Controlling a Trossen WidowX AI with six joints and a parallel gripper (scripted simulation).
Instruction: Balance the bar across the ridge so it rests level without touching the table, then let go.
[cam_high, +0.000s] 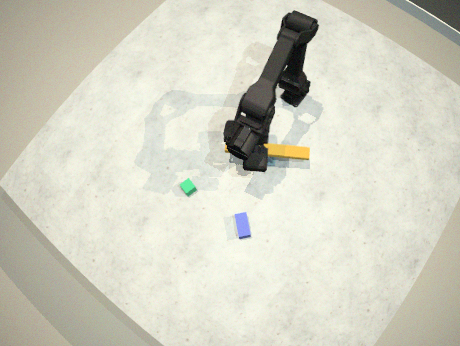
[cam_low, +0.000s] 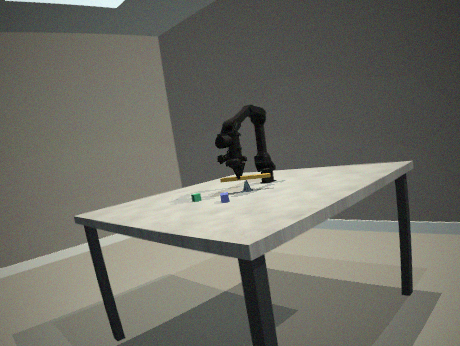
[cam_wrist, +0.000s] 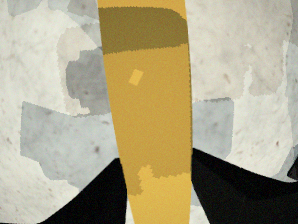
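Now: gripper tip 20 mm to the right of the orange bar and 10 mm past it. Also, from my gripper tip: ridge (20 mm to the left, 10 mm below, 10 mm behind); then blue block (190 mm ahead, 90 mm to the left, 50 mm below); then green cube (200 mm ahead, 100 mm to the right, 50 mm below).
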